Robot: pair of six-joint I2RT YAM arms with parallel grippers.
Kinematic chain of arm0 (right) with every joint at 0, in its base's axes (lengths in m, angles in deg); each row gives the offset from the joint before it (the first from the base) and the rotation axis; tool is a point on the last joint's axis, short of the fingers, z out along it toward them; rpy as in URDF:
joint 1: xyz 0 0 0.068 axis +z
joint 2: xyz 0.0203 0.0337 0.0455 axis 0.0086 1 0
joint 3: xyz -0.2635 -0.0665 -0.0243 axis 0.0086 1 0
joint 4: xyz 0.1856 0.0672 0.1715 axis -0.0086 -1 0
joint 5: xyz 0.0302 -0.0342 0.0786 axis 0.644 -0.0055 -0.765
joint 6: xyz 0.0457 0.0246 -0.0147 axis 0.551 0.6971 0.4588
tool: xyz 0 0 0 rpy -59.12 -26.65 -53.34
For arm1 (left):
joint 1: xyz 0 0 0.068 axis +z
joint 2: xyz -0.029 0.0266 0.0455 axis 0.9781 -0.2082 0
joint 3: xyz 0.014 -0.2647 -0.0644 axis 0.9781 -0.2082 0
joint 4: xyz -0.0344 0.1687 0.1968 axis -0.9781 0.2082 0
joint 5: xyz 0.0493 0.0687 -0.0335 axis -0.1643 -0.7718 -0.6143
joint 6: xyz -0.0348 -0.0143 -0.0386 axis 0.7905 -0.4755 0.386
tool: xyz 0 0 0 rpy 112.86 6.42 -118.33
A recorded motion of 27 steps. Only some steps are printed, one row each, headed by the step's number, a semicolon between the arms.
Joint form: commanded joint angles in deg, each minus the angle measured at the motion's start. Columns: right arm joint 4, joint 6, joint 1, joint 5, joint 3, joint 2; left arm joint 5, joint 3, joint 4, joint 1, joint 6, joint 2.
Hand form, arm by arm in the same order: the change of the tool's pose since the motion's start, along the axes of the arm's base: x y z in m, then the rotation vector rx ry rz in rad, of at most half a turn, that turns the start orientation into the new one. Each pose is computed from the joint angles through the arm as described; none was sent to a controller.
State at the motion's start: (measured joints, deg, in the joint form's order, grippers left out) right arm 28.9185 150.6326 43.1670 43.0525 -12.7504 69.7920; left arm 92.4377 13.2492 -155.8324 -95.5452 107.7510 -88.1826
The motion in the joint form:
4: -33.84 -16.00 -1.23 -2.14 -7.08 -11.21; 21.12 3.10 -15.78 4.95 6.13 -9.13
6: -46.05 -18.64 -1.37 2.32 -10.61 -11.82; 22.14 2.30 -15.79 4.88 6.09 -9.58
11: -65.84 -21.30 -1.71 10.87 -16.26 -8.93; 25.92 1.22 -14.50 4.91 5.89 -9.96
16: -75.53 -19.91 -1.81 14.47 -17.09 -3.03; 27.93 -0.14 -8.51 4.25 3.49 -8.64
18: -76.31 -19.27 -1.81 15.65 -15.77 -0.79; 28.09 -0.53 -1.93 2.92 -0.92 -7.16
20: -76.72 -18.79 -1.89 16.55 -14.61 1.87; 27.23 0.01 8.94 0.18 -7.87 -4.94
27: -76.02 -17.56 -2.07 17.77 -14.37 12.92; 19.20 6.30 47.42 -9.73 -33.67 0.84
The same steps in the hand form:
4: -0.0234 -0.0263 0.0237 -0.3813 0.0021 -0.0046; 0.0178 0.0099 -0.0062 0.1080 -0.1281 -0.2645
6: -0.0258 -0.0328 0.0248 -0.5154 0.0830 -0.0647; 0.0177 0.0092 -0.0126 0.1202 -0.1089 -0.2814
11: -0.0237 -0.0396 0.0144 -0.7842 0.2708 -0.1626; 0.0170 0.0082 -0.0227 0.1614 -0.0703 -0.3378
16: -0.0147 -0.0353 -0.0158 -0.9698 0.4572 -0.1813; 0.0139 0.0049 -0.0324 0.2014 -0.0053 -0.3743
18: -0.0110 -0.0330 -0.0323 -1.0235 0.5118 -0.1901; 0.0111 -0.0012 -0.0372 0.2394 0.0212 -0.3854
20: -0.0066 -0.0304 -0.0490 -1.0768 0.5638 -0.1948; 0.0068 -0.0136 -0.0406 0.2966 0.0521 -0.4011
27: 0.0135 -0.0151 -0.0931 -1.2054 0.6944 -0.1893; -0.0154 -0.0537 -0.0410 0.5646 0.0882 -0.4194

